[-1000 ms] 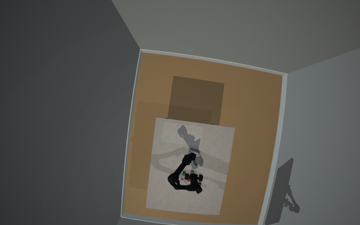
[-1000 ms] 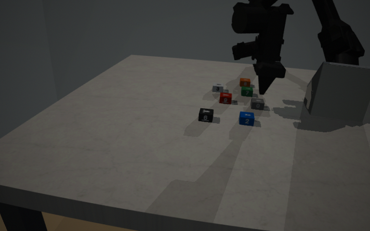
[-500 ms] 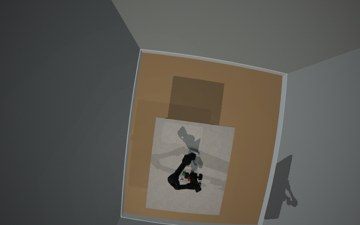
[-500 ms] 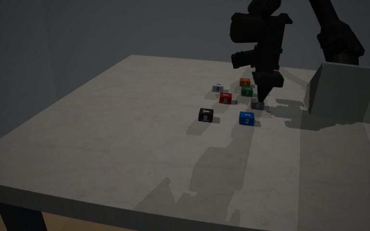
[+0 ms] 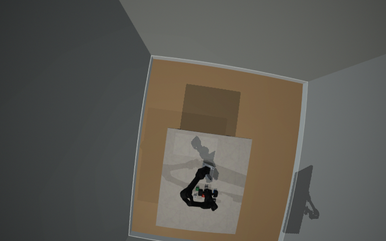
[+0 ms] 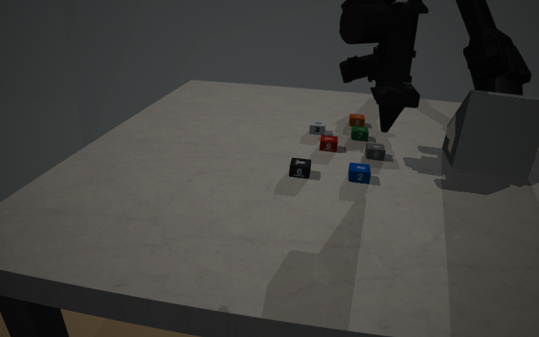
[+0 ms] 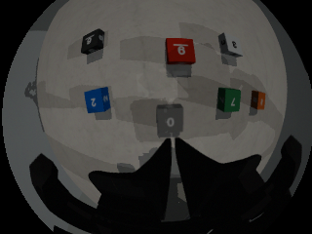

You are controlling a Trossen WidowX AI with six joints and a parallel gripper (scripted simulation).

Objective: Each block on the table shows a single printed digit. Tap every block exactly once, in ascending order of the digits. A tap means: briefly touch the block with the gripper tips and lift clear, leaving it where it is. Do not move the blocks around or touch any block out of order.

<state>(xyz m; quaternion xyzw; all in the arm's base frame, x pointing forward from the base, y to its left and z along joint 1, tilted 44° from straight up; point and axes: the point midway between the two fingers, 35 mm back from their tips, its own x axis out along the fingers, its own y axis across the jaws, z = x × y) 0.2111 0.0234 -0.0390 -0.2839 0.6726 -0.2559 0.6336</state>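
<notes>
Now: the grey block 1 cm ahead of my gripper tip and 4 cm below it. The rest, counted from my gripper tip: green block 4 cm ahead, 9 cm to the right, 4 cm below; blue block 4 cm ahead, 10 cm to the left, 4 cm below; red block 10 cm ahead, 1 cm to the right, 4 cm below.
</notes>
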